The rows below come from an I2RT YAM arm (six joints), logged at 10 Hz.
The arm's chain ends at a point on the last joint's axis. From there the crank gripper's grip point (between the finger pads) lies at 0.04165 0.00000 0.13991 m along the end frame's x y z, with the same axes.
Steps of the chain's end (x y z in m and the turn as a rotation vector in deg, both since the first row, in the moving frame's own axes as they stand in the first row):
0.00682, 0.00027, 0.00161, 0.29, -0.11, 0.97
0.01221, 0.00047, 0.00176, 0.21, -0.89, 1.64
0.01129, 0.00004, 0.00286, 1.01, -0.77, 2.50
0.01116, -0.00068, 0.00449, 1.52, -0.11, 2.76
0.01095, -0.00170, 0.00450, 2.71, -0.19, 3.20
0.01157, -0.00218, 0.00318, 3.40, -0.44, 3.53
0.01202, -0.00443, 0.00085, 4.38, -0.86, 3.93
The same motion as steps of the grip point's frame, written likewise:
0.00655, 0.00026, 0.00169, 0.29, -0.11, 0.97
0.01002, 0.00112, 0.00239, 0.21, -0.89, 1.64
0.00942, -0.00065, 0.00340, 1.01, -0.77, 2.50
0.01093, -0.00239, 0.00455, 1.52, -0.11, 2.76
0.01061, -0.00600, 0.00454, 2.71, -0.19, 3.20
0.01067, -0.00795, 0.00333, 3.40, -0.44, 3.53
0.01019, -0.01235, 0.00116, 4.38, -0.86, 3.93

